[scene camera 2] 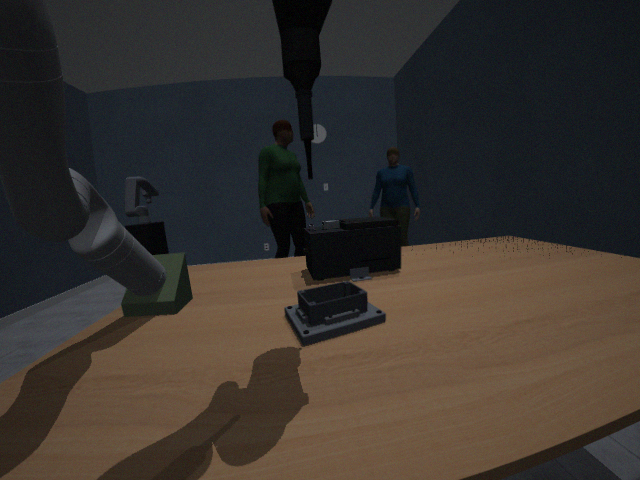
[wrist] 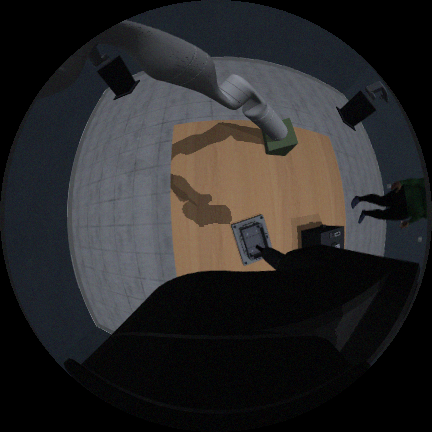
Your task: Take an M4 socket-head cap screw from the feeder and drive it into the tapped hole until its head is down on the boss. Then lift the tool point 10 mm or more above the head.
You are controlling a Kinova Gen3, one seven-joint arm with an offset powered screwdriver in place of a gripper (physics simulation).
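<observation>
The screwdriver (scene camera 2: 310,177) (wrist: 258,247) points down, its thin tip high above the table. In the wrist view the tip overlaps the open-topped dark housing (scene camera 2: 333,312) (wrist: 244,241), but in the scene view it hangs well above it. Whether a screw is on the tip is too small and dark to tell. The housing sits on a grey base plate (scene camera 2: 341,329) (wrist: 238,239) with holes at its corners. The black box-shaped feeder (scene camera 2: 354,253) (wrist: 311,237) stands behind the housing, with small light metal parts (scene camera 2: 330,224) on top. Its screws and the tapped hole cannot be made out.
A small grey bracket (scene camera 2: 360,274) lies at the feeder's foot. The arm's base stands on a green block (scene camera 2: 181,286) (wrist: 283,148) at the table's left rear. Arm shadows cross the wooden table (scene camera 2: 465,351) (wrist: 210,170). Two people (scene camera 2: 281,175) (scene camera 2: 395,186) stand beyond the table.
</observation>
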